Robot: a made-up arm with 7 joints. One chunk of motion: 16 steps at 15 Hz.
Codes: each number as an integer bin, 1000 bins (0 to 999) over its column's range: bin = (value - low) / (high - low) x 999, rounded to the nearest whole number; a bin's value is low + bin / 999 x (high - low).
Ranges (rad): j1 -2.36..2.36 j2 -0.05..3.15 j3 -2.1..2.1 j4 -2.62..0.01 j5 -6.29..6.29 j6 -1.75..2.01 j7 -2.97..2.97
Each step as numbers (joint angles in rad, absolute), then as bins.
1 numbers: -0.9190 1.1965 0.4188 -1.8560 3.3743 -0.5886 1.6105
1 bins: 305 389 599 290 767 309 770
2 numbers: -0.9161 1.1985 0.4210 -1.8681 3.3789 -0.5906 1.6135
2 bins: 306 390 600 286 768 308 771
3 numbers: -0.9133 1.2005 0.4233 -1.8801 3.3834 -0.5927 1.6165
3 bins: 306 390 600 281 768 307 771
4 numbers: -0.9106 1.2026 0.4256 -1.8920 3.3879 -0.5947 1.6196
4 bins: 307 391 601 277 769 307 772
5 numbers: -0.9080 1.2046 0.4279 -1.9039 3.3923 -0.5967 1.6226
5 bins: 307 392 601 272 769 306 772
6 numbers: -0.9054 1.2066 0.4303 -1.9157 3.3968 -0.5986 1.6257
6 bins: 308 392 602 268 769 306 773
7 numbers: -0.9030 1.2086 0.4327 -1.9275 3.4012 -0.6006 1.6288
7 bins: 308 393 602 263 770 305 773
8 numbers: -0.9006 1.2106 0.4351 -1.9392 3.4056 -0.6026 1.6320
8 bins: 309 394 603 259 770 305 774
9 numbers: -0.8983 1.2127 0.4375 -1.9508 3.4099 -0.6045 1.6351
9 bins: 309 394 604 254 770 304 774
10 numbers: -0.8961 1.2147 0.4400 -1.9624 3.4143 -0.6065 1.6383
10 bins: 310 395 604 250 771 304 775
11 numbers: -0.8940 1.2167 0.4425 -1.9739 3.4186 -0.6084 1.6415
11 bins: 310 395 605 245 771 303 776
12 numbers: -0.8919 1.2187 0.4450 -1.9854 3.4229 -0.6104 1.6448
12 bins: 311 396 605 241 771 303 776
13 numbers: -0.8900 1.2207 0.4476 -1.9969 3.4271 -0.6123 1.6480
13 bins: 311 397 606 237 772 302 777
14 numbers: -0.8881 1.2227 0.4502 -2.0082 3.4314 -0.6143 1.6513
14 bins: 312 397 607 232 772 302 777
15 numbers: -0.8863 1.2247 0.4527 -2.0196 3.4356 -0.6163 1.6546
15 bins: 312 398 607 228 772 301 778
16 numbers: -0.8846 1.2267 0.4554 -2.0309 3.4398 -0.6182 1.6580
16 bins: 312 399 608 224 773 301 778
